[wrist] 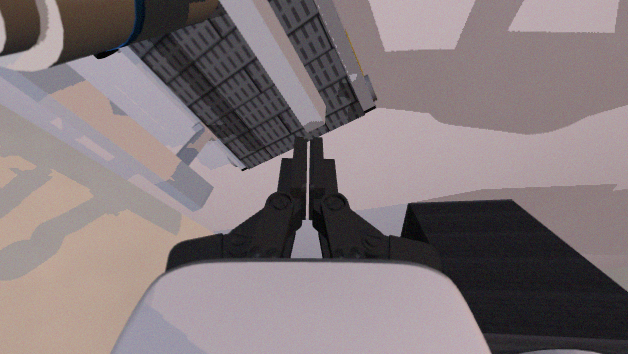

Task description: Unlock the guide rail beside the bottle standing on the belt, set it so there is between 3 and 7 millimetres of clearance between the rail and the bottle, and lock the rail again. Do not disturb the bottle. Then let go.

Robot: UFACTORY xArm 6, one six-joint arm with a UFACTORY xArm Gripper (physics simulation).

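Places are measured from the arm's base along level axes (x up, y back, z right), in centimetres.
Pixels of known places: gripper, fingertip midpoint: (pixel 308 155).
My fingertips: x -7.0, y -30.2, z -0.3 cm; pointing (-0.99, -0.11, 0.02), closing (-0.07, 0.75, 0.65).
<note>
Behind a point stands the place of what it marks.
The bottle (pixel 95 30) @[x -5.3, y -40.4, z -0.6 cm] shows in part at the upper left, brown with a white band and a blue ring; its top and base are not both in view. The guide rail (pixel 282 65) @[x -7.4, y -34.5, z 2.6 cm], a long pale grey bar, runs above the slatted dark grey belt (pixel 200 70) @[x -16.7, y -39.4, z -6.0 cm], from the top edge down to an end near the middle. My gripper (pixel 308 155) @[x -7.0, y -30.2, z -0.3 cm] is shut and empty. Its fingertips appear just below the rail's near end in the view; I cannot tell whether they touch it. The rail's lock cannot be made out, and the gap between rail and bottle cannot be judged.
A pale side frame (pixel 155 90) @[x -17.0, y -41.9, z -10.7 cm] runs along the belt's left side, and another frame with a yellow line (pixel 356 55) along its right. A blue-grey bar (pixel 192 192) @[x -8.1, y -34.1, z -10.7 cm] lies farther left. A large black block (pixel 500 260) @[x -9.2, y -4.8, z 2.8 cm] stands at the lower right. Shadows fall on the pale surface.
</note>
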